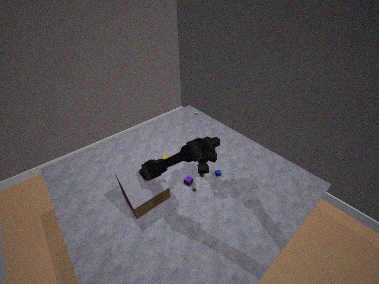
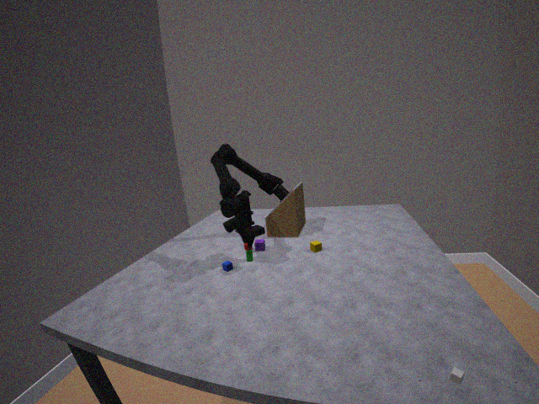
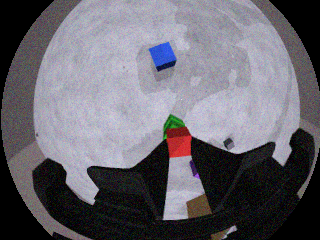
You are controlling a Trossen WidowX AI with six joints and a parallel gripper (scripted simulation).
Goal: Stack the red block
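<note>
Now: gripper tip right at the red block. The rest, counted from my gripper tip: green block: 2 cm below; purple cube: 10 cm behind, 4 cm below, 2 cm to the left; blue cube: 8 cm ahead, 7 cm to the right, 4 cm below.
</note>
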